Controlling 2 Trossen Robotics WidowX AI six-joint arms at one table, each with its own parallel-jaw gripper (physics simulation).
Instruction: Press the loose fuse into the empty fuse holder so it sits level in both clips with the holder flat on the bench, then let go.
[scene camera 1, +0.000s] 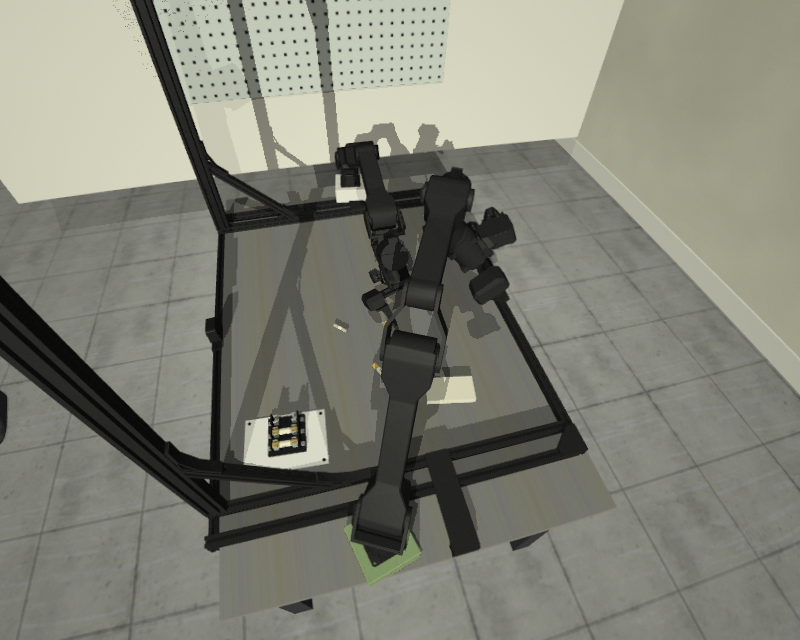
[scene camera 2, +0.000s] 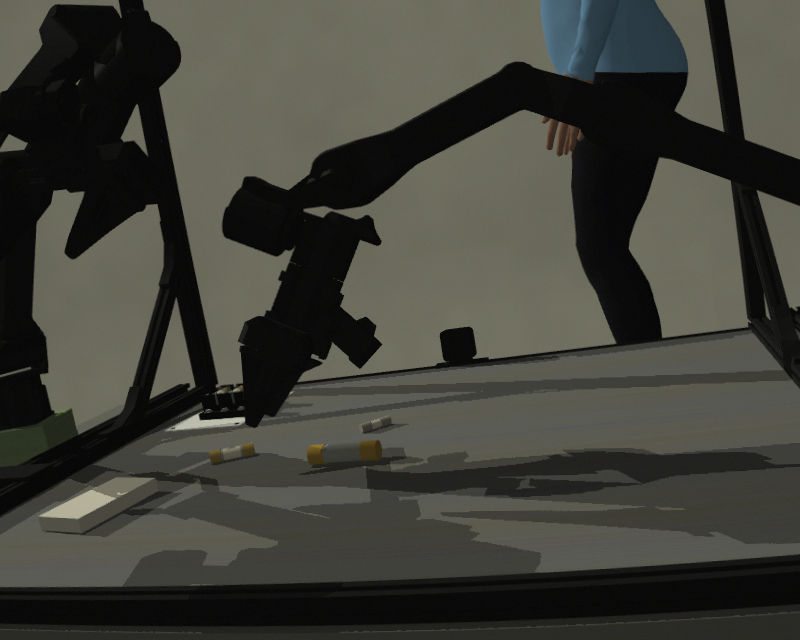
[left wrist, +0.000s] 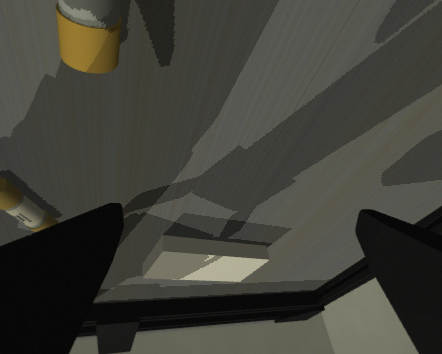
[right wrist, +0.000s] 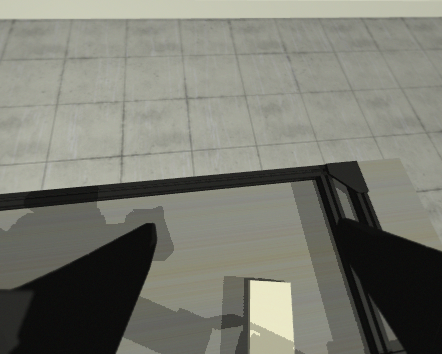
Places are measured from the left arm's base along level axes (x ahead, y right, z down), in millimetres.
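Pixels of known places: left gripper, fingertip midpoint: (scene camera 1: 412, 316) (scene camera 2: 260, 420) (left wrist: 240, 217); right gripper, fingertip midpoint: (scene camera 2: 29, 258) (right wrist: 245, 229); left arm's base, link origin: (scene camera 1: 350, 181); right arm's base, link origin: (scene camera 1: 381, 539) (scene camera 2: 24, 421).
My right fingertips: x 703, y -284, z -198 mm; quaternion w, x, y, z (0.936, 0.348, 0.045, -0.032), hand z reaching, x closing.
Note:
Ahead of a thing's pixels: the offset from my right fingertips to its top centre. "pt": to the spot under its first point.
A black fuse holder @(dx +165, dy +449, dz +228 mm) (scene camera 1: 288, 421) (scene camera 2: 223, 401) sits on a white plate @(pt dx +139, dy +385, dz +262 mm) (scene camera 1: 316, 427); two of its rows hold gold-capped fuses and its upper row looks empty. Three fuses lie loose: a small gold-capped one @(dx +14, dy +236, dz +249 mm) (scene camera 1: 377, 368) (scene camera 2: 232, 453) (left wrist: 27, 212), a large gold-capped one @(dx -145, dy +215, dz +243 mm) (scene camera 2: 343, 452) (left wrist: 90, 45), and a small grey-capped one @(dx -127, dy +329, dz +253 mm) (scene camera 1: 340, 326) (scene camera 2: 375, 423). My left gripper (scene camera 2: 261, 417) (left wrist: 240, 217) is open and empty, low over the bench; its height above the fuses is unclear. My right gripper (right wrist: 245, 229) is open and empty, raised away from the fuses.
A pale rectangular block @(dx +78, dy +84, dz +249 mm) (scene camera 1: 453, 389) (scene camera 2: 93, 507) (left wrist: 225, 265) (right wrist: 270, 305) lies right of the fuses in scene camera 1. The right arm crosses above the bench there and hides part of the large fuse and left gripper. A black frame borders the bench; a small black box (scene camera 2: 458, 344) stands at its edge.

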